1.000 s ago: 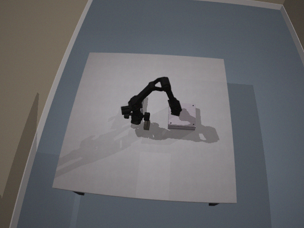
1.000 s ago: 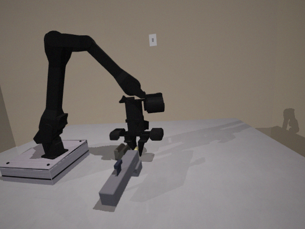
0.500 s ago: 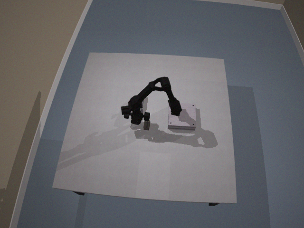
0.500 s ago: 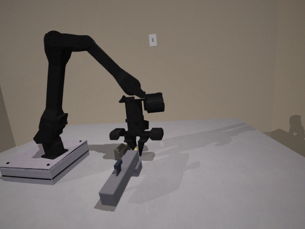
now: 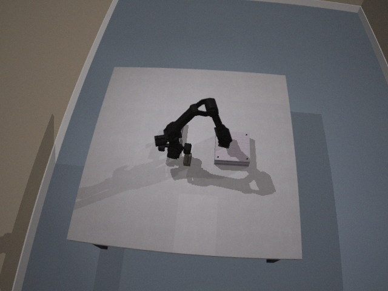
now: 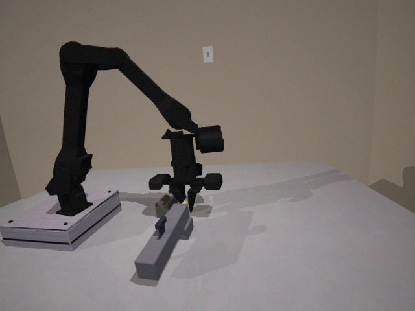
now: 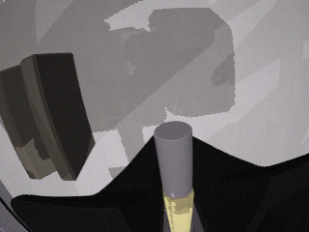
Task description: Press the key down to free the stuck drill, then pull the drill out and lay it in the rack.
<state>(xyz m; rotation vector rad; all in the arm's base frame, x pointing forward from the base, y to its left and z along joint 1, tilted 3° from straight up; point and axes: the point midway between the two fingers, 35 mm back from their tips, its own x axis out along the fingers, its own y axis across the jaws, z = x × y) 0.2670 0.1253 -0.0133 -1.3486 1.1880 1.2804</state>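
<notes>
My gripper tip is now 80 mm past the rack and 20 mm to the right of it. The rest, counted from my gripper tip: dark blue drill 20 mm ahead, 160 mm to the right, 30 mm above; grey housing block 20 mm ahead, 140 mm to the right, 20 mm above.
</notes>
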